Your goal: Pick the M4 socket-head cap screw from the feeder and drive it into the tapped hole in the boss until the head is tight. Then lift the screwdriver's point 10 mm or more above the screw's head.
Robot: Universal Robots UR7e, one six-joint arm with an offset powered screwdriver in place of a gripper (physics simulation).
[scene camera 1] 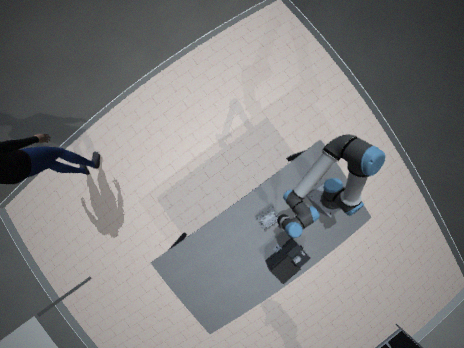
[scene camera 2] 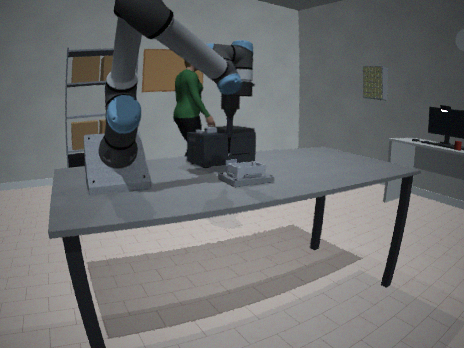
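The screwdriver (scene camera 2: 229, 154) points straight down in the scene camera 2 view. Its thin tip is close above the back left corner of the pale grey housing (scene camera 2: 247, 169) (scene camera 1: 269, 219), where a small raised boss (scene camera 2: 231, 162) shows. Whether the tip touches anything is too small to tell. In the scene camera 1 view the wrist hides the tip. The dark box-shaped feeder (scene camera 1: 284, 264) (scene camera 2: 206, 149) stands behind the housing in the scene camera 2 view, apart from it. The M4 screw and the tapped hole are too small to make out, so whether the bit carries the screw cannot be told.
The housing sits on a flat grey fixture plate (scene camera 2: 256, 182) on the grey table (scene camera 1: 210, 280) (scene camera 2: 320, 172). The arm's base plate (scene camera 2: 95, 175) is at the table's left in scene camera 2. A person in green (scene camera 2: 189, 95) stands behind the table; another person (scene camera 1: 47, 155) walks at the left.
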